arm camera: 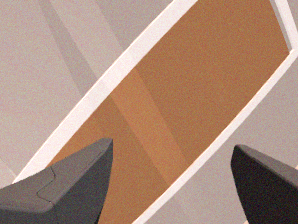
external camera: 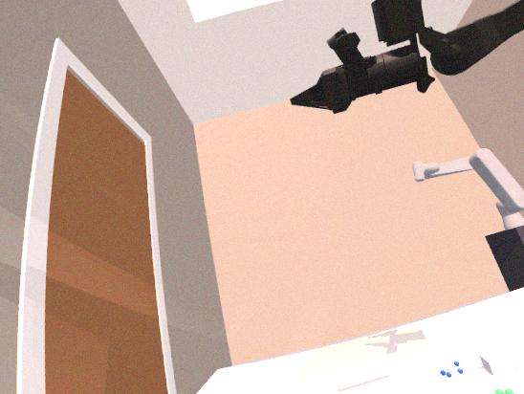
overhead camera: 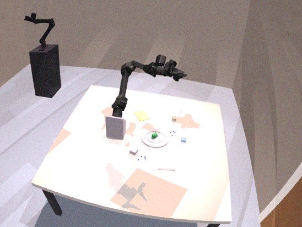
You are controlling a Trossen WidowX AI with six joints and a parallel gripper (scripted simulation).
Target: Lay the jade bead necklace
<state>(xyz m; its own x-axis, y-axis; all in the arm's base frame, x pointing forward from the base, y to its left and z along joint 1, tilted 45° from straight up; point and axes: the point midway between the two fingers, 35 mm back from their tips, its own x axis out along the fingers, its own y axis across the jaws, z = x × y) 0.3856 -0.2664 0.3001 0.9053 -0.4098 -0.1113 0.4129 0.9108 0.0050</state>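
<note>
My gripper tip is now 550 mm above the round white bead board, 130 mm past it and 20 mm to the right of it. Also, from my gripper tip: thin rod (560 mm below, 270 mm to the right, 20 mm behind); blue block (550 mm below, 80 mm ahead, 40 mm to the left); cream block (540 mm below, 260 mm to the left, 10 mm behind).
</note>
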